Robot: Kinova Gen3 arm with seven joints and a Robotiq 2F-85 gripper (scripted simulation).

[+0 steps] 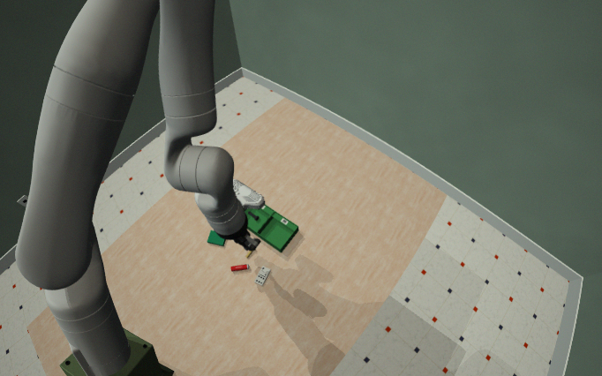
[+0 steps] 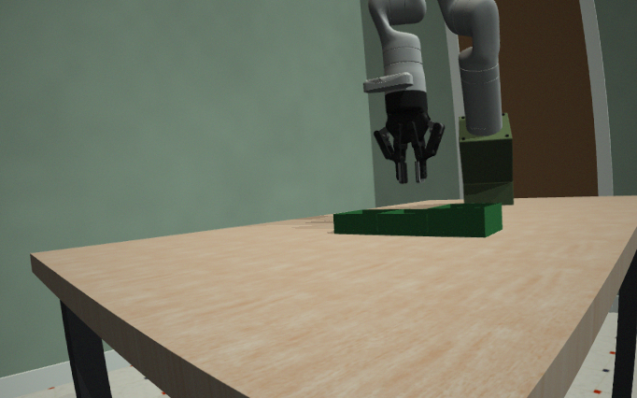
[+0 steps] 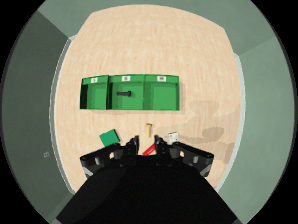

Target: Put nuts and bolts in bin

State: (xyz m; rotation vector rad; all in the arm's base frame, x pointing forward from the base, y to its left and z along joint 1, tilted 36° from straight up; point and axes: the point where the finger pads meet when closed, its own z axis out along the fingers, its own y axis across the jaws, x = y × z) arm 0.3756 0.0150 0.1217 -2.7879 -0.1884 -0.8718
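My hand is 1 cm short of the brass bolt and 9 cm above it. From my hand the other things lie so: green bin 8 cm ahead, 7 cm to the left, 7 cm below; white domino 2 cm behind, 8 cm to the right, 9 cm below; red cylinder 5 cm behind, 2 cm to the right, 9 cm below.
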